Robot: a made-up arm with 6 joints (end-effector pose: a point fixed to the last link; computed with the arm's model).
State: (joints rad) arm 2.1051 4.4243 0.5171 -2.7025 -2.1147 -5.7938
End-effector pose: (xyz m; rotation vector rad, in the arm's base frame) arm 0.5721 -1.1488 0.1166 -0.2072 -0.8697 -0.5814
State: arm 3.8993 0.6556 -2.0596 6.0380 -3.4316 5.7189
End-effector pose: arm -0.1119 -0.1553 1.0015 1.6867 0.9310 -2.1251
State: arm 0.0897 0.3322 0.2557 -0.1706 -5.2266 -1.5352
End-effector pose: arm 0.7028 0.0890 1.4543 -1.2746 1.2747 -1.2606
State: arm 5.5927 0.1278 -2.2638 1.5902 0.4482 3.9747
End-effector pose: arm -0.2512 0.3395 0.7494 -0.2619 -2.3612 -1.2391
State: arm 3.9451 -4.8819 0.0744 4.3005 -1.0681 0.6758
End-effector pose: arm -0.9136 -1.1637 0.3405 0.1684 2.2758 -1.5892
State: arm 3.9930 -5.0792 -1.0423 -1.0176 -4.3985 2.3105
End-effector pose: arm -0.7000 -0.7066 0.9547 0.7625 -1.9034 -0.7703
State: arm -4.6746 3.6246 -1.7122 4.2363 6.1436 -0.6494
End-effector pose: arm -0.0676 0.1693 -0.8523 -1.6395 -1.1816 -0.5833
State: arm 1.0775 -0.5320 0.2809 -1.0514 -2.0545 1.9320
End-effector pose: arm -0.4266 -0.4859 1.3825 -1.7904 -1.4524 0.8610
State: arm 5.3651 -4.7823 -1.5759 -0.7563 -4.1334 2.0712
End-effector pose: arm 0.5583 -0.7800 0.6809 2.0035 -0.6554 0.2937
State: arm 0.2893 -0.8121 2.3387 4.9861 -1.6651 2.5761
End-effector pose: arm -0.2132 0.1145 0.8638 -0.8911 1.5619 2.3416
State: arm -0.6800 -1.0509 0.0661 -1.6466 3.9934 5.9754
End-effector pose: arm -0.7954 0.8275 0.8704 1.4830 1.5385 1.2948
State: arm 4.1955 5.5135 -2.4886 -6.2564 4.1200 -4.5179
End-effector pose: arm 0.2727 0.3945 0.4171 0.8065 -0.3150 -0.3257
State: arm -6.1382 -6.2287 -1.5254 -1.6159 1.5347 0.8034
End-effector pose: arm -0.4418 -0.1512 1.1357 1.5749 -0.4849 0.6204
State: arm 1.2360 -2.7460 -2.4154 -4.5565 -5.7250 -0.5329
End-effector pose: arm -0.0418 0.2253 -0.3878 -0.6885 1.3464 2.3904
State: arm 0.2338 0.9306 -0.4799 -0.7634 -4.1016 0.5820
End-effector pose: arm 0.9703 0.2011 1.0781 1.1485 2.2061 -0.3405
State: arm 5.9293 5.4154 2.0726 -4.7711 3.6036 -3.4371
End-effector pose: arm -0.3193 0.1038 0.9112 -1.2795 -1.5747 1.0864
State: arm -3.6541 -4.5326 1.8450 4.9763 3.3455 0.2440
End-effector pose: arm -0.6794 0.3013 -0.3279 0.5094 -0.4000 -1.9986
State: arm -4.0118 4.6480 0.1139 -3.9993 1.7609 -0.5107
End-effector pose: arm 0.7918 -1.1596 0.0590 -0.5570 -2.3316 0.7325
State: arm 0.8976 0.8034 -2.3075 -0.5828 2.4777 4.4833
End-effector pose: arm 0.1619 0.2039 0.9066 -0.8098 0.7569 -0.5629
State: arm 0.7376 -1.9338 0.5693 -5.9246 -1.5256 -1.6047
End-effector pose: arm -1.0211 -0.9292 -0.1616 2.5477 -1.0322 0.3082
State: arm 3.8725 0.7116 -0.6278 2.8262 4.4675 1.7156
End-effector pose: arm -0.5599 -0.5095 1.3327 -1.2932 -1.7361 1.3480
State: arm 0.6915 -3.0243 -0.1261 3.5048 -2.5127 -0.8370
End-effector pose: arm -0.1813 -0.0561 -1.1304 -0.7137 -0.4752 2.5159
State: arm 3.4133 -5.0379 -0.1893 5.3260 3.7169 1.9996
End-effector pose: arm -1.1192 -0.4190 0.7010 -0.1258 1.7231 -0.3960
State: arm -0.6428 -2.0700 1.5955 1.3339 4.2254 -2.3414
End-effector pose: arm -0.8648 0.5632 0.1236 2.1085 -0.4067 -0.4960
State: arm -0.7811 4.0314 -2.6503 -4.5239 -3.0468 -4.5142
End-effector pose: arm -0.2189 0.2633 -0.3289 -0.6301 -1.6883 -0.4725
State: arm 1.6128 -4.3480 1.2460 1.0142 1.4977 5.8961
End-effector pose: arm -0.1879 0.7574 -0.6602 0.7467 -1.4447 0.1904
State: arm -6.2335 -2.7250 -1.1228 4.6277 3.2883 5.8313
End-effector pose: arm -0.1298 0.0577 -0.9453 -0.5393 -0.5562 1.1427
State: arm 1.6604 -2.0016 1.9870 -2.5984 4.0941 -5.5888
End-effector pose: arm -0.0331 -0.7514 0.2277 -1.5855 -1.4966 -0.1470
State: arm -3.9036 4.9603 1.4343 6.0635 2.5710 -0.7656
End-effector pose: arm 0.5391 -0.5554 0.7879 -2.7312 0.2866 0.3894
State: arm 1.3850 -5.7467 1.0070 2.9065 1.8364 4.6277
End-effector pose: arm 0.0996 0.9329 1.0994 -0.3615 -0.4061 2.8524
